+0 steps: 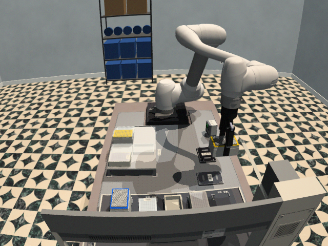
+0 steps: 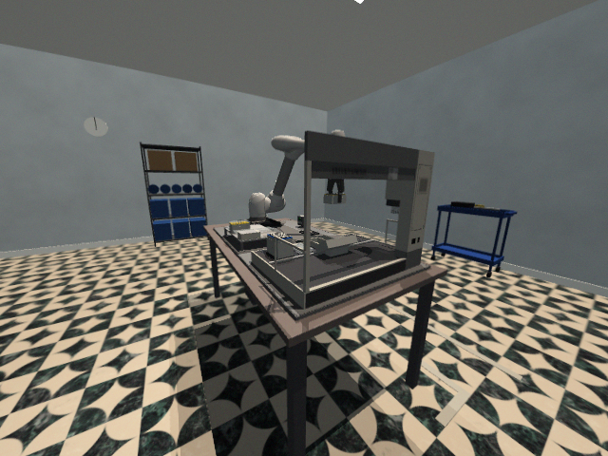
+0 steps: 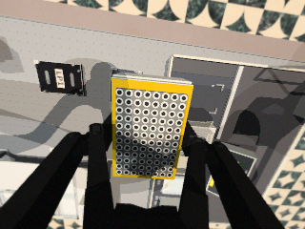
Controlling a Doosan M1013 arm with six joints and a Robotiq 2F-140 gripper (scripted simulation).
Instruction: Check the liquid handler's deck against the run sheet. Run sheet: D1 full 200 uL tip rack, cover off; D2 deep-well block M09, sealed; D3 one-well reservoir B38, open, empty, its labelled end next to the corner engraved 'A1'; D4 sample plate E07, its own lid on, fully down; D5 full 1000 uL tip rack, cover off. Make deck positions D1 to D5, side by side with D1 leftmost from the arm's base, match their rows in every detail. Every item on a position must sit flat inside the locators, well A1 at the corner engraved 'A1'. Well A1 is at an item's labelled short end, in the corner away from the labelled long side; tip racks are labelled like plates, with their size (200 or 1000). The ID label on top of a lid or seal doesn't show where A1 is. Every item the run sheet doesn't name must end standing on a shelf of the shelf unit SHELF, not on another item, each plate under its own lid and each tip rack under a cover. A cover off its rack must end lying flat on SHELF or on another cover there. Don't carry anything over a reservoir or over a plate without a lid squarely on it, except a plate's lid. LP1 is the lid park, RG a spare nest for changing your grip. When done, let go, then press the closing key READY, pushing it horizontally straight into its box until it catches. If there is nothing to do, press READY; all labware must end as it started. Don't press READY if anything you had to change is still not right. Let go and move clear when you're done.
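My gripper is now 230 mm above the white sealed block, 160 mm short of it and 130 mm to the left of it. From my hand the other things lie so: dark nest marked RG 300 mm below, 80 mm behind, 20 mm to the right; then yellow-framed tip rack 10 mm to the right, 10 mm ahead, 10 mm above; then cream reservoir 250 mm to the right, 240 mm below, 160 mm ahead.
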